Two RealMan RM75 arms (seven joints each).
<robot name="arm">
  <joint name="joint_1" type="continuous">
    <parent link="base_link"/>
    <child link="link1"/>
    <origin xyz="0 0 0.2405" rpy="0 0 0"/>
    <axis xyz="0 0 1"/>
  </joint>
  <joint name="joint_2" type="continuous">
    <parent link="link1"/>
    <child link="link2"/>
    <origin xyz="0 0 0" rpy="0 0 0"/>
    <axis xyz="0 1 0"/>
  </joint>
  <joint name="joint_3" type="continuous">
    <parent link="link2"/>
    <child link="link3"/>
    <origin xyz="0 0 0.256" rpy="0 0 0"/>
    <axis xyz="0 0 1"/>
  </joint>
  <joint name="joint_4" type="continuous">
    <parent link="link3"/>
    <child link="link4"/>
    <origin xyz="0 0 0" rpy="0 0 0"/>
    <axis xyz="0 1 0"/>
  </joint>
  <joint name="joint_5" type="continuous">
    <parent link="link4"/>
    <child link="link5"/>
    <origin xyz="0 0 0.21" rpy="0 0 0"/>
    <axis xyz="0 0 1"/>
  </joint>
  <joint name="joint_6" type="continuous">
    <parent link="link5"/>
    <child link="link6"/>
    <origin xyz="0 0 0" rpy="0 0 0"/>
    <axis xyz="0 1 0"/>
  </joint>
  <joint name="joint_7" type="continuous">
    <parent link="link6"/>
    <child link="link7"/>
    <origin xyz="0 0 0.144" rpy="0 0 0"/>
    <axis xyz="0 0 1"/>
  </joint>
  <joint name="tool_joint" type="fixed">
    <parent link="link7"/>
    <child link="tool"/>
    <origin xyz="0 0 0" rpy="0 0 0"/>
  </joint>
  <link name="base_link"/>
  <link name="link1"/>
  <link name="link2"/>
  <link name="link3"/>
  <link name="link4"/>
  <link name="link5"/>
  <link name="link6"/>
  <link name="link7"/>
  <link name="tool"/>
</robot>
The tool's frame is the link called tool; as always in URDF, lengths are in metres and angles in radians. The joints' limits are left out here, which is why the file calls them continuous.
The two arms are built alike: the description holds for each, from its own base.
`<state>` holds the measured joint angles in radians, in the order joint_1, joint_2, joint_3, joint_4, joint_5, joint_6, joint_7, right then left.
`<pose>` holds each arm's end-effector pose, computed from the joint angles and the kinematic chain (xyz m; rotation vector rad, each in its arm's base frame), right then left.
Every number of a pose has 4 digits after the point. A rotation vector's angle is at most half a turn.
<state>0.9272 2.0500 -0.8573 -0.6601 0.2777 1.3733 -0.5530 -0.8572 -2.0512 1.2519 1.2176 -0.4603 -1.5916 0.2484</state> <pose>0.2361 0.4058 -0.0061 -2.3169 1.4708 -0.4728 -0.1337 0.4021 0.0209 -2.3468 -1.2228 0.4054</pose>
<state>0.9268 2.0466 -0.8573 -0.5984 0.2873 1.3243 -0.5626 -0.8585 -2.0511 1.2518 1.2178 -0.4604 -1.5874 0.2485</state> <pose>0.2444 0.4032 -0.0147 -2.3139 1.4886 -0.4709 -0.1329 0.4028 0.0210 -2.3463 -1.2186 0.4003</pose>
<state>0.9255 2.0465 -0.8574 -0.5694 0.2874 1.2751 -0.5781 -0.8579 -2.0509 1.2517 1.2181 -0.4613 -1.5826 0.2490</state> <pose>0.2494 0.4047 -0.0185 -2.3075 1.4666 -0.4613 -0.1327 0.4034 0.0212 -2.3456 -1.2161 0.3946</pose>
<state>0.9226 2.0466 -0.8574 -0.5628 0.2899 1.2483 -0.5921 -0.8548 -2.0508 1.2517 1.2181 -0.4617 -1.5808 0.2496</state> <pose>0.2515 0.4066 -0.0191 -2.3059 1.4438 -0.4495 -0.1338 0.4032 0.0212 -2.3441 -1.2183 0.3936</pose>
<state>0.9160 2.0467 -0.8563 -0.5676 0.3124 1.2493 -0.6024 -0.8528 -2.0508 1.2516 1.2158 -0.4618 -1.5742 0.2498</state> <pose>0.2508 0.4063 -0.0195 -2.3161 1.4494 -0.4229 -0.1348 0.4037 0.0210 -2.3412 -1.2192 0.3891</pose>
